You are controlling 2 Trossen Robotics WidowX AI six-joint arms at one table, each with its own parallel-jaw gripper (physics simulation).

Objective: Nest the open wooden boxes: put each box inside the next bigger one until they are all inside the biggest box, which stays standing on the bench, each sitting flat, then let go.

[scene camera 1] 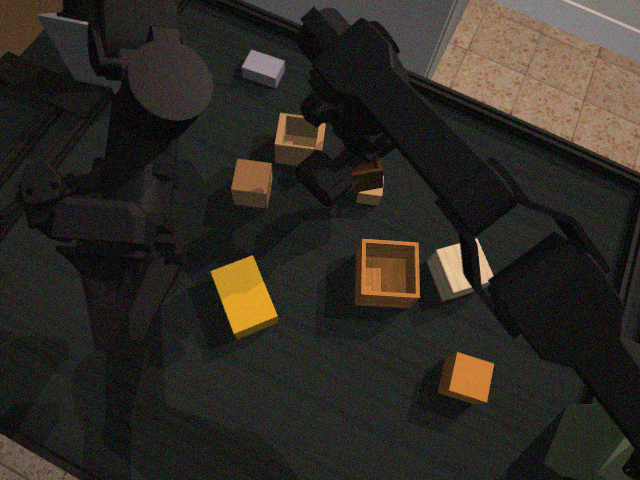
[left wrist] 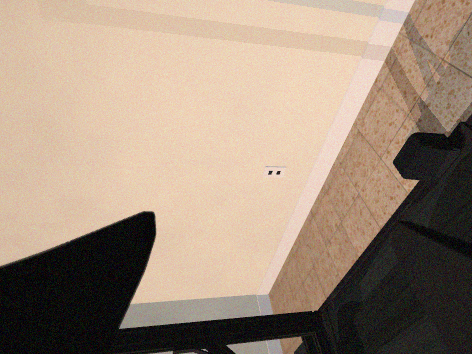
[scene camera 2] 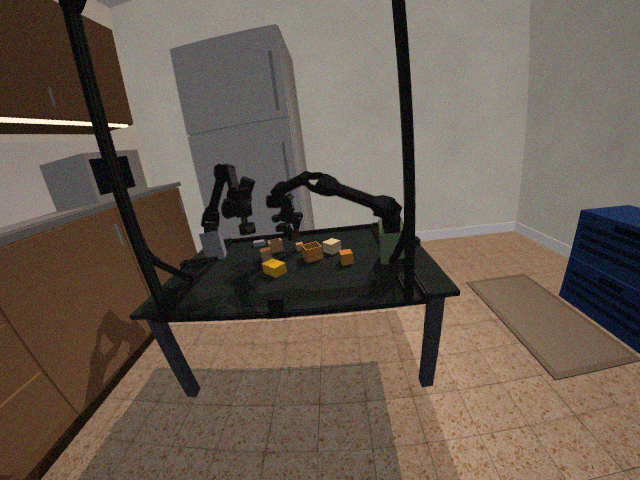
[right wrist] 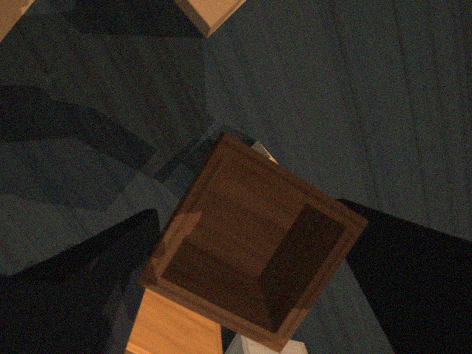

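Seen in the pictures: left gripper, between the fingertips: [scene camera 1: 122, 345] [left wrist: 273, 227] [scene camera 2: 248, 221]; right gripper, between the fingertips: [scene camera 1: 360, 171] [scene camera 2: 293, 237] [right wrist: 245, 215]; left arm's base, origin of its link: [scene camera 1: 89, 18] [scene camera 2: 211, 235]; right arm's base, origin of its link: [scene camera 2: 391, 227].
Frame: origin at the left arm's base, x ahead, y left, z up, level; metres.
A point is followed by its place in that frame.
Three open wooden boxes show. The big orange box [scene camera 1: 366, 273] {x 0.468, y -0.245, z -0.120 m} [scene camera 2: 311, 251] {x 0.485, y -0.289, z -0.075 m} stands on the dark bench [scene camera 1: 318, 410] {x 0.440, y -0.443, z -0.125 m} [scene camera 2: 318, 290] {x 0.458, y -0.538, z -0.125 m} right of centre. The middle tan box [scene camera 1: 290, 152] {x 0.321, y -0.096, z -0.088 m} [scene camera 2: 275, 245] {x 0.329, y -0.095, z -0.087 m} stands farther back. My right gripper [scene camera 1: 367, 172] {x 0.427, y -0.123, z -0.051 m} [scene camera 2: 290, 230] {x 0.427, y -0.123, z -0.051 m} [right wrist: 250, 242] {x 0.427, y -0.123, z -0.051 m} is shut on the small dark brown box [scene camera 1: 367, 175] {x 0.436, y -0.144, z -0.022 m} [right wrist: 241, 218] {x 0.430, y -0.126, z -0.055 m} and holds it upright above the bench, between the other two boxes. My left gripper [scene camera 2: 247, 228] {x 0.260, y -0.438, z 0.147 m} is open and empty, raised at the back left; its wrist view shows only wall and floor.
Solid blocks lie about: a brown cube [scene camera 1: 251, 182] {x 0.280, y -0.165, z -0.075 m}, a yellow block [scene camera 1: 243, 295] {x 0.311, y -0.325, z -0.080 m} [scene camera 2: 274, 268] {x 0.313, y -0.371, z -0.083 m}, an orange cube [scene camera 1: 467, 377] {x 0.614, y -0.367, z -0.075 m} [scene camera 2: 346, 256] {x 0.615, y -0.389, z -0.086 m}, a cream block [scene camera 1: 453, 271] {x 0.580, y -0.230, z -0.074 m} [scene camera 2: 331, 246] {x 0.584, y -0.257, z -0.084 m}, a lavender block [scene camera 1: 263, 68] {x 0.239, y 0.055, z -0.100 m} and a small tan block [scene camera 1: 370, 196] {x 0.451, y -0.134, z -0.097 m} under the held box.
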